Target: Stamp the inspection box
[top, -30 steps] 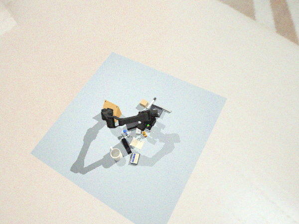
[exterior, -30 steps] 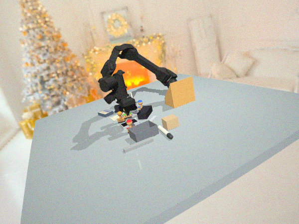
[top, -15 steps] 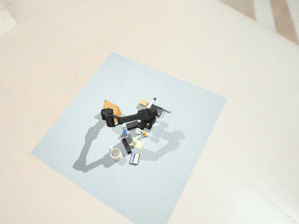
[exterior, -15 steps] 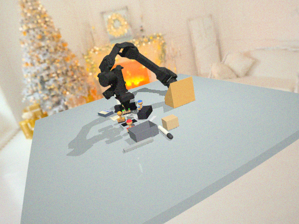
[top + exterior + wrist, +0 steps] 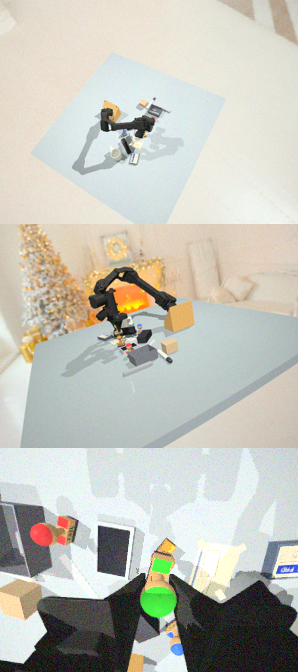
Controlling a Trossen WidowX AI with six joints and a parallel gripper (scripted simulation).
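Now: the cream card 10 cm to the right of my gripper tip, 9 cm below it and 3 cm behind it. Also, from my gripper tip: orange-knobbed stamp (7 cm below, 1 cm to the right); green-knobbed stamp (right at my gripper tip); black ink pad (9 cm below, 7 cm to the left, 1 cm behind).
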